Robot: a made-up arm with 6 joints. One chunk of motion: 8 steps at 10 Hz.
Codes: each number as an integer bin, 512 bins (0 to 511) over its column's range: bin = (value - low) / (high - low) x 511, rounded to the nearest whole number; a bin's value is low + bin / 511 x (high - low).
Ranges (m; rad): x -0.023..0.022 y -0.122..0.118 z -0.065..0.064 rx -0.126..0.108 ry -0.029..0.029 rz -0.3..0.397
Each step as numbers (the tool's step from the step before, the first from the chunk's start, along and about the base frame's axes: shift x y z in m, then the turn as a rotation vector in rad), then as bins.
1 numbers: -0.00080 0.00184 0.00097 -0.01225 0.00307 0.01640
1 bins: 252 264 261 248 283 232
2 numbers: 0.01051 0.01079 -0.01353 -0.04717 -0.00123 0.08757
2 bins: 381 283 204 172 245 284
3 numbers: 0.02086 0.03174 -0.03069 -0.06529 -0.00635 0.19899
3 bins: 498 327 136 133 200 366
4 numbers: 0.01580 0.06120 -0.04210 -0.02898 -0.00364 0.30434
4 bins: 441 390 91 212 223 443
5 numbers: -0.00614 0.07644 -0.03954 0.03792 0.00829 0.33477
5 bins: 191 423 101 358 329 465
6 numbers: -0.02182 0.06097 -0.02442 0.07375 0.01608 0.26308
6 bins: 13 390 161 436 397 413
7 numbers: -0.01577 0.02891 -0.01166 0.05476 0.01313 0.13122
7 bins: 82 321 211 395 371 316
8 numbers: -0.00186 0.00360 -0.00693 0.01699 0.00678 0.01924
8 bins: 240 267 230 312 315 234
